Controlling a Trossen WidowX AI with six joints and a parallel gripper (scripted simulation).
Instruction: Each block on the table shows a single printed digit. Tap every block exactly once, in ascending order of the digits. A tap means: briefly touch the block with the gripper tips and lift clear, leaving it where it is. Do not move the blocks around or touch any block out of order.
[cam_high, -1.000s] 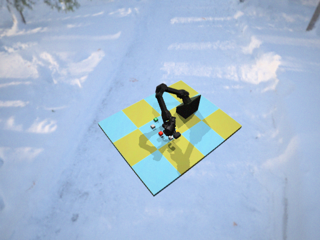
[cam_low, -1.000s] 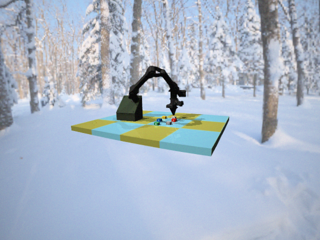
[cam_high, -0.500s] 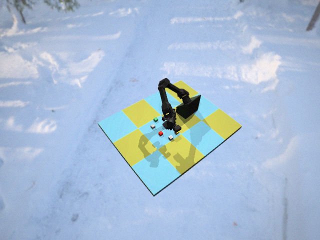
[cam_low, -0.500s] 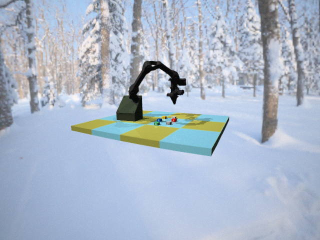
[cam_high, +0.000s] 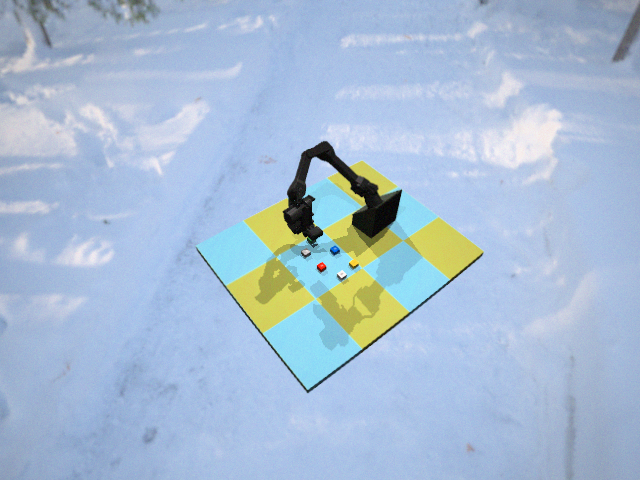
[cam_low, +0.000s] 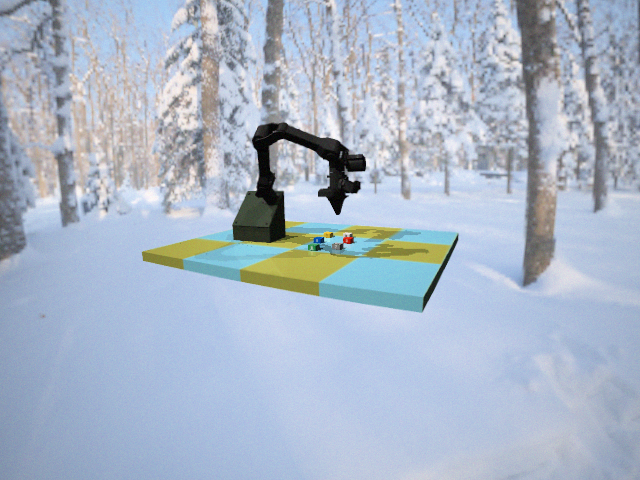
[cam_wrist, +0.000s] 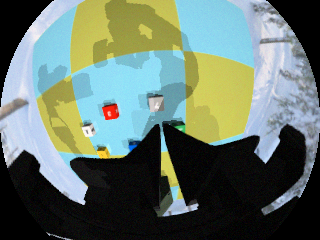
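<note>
The grey block is 120 mm below my gripper tip. Also, from my gripper tip: green block: 120 mm below, 70 mm behind, 60 mm to the right; then red block: 120 mm below, 110 mm to the left, 20 mm behind; then blue block: 130 mm behind, 120 mm below, 60 mm to the left.
</note>
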